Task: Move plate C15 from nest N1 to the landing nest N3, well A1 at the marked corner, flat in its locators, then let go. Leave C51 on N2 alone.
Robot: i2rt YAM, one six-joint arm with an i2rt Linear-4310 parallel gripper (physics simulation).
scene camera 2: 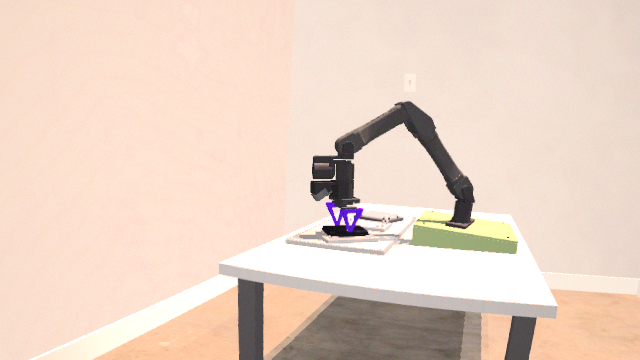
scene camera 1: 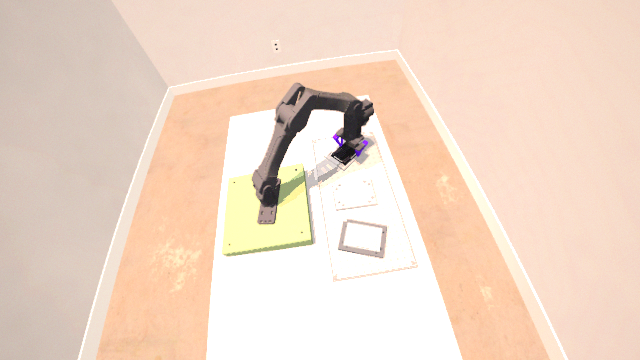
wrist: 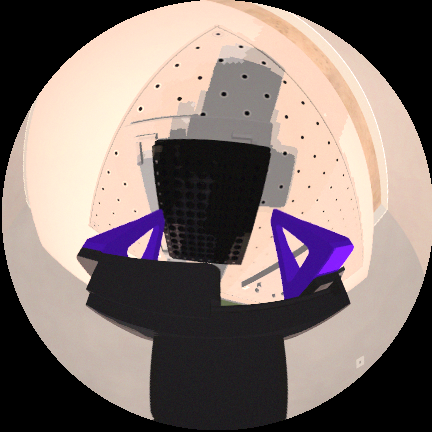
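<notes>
A black plate with a grid of wells (scene camera 1: 342, 154) (scene camera 2: 332, 230) (wrist: 215, 180) lies on a pale nest (scene camera 2: 345, 239) at the far end of the board in scene camera 1. Its label and marked corner cannot be read. My gripper (scene camera 1: 350, 150) (scene camera 2: 344, 228) (wrist: 217, 214) is open, its purple fingers spread on either side of the plate near its height, with gaps beside it in the wrist view. A pale nest with small pins (scene camera 1: 355, 196) is in the middle of the board. A dark grey frame nest (scene camera 1: 366, 223) (scene camera 2: 395, 218) is at the near end. Nest labels are unreadable.
The perforated board (scene camera 1: 350, 271) (scene camera 2: 375, 248) (wrist: 320, 170) carries the nests on the white table (scene camera 1: 270, 300) (scene camera 2: 400, 280). A yellow-green block (scene camera 1: 250, 230) (scene camera 2: 465, 239) under the arm's base stands beside the board. The arm's shadow falls across the board.
</notes>
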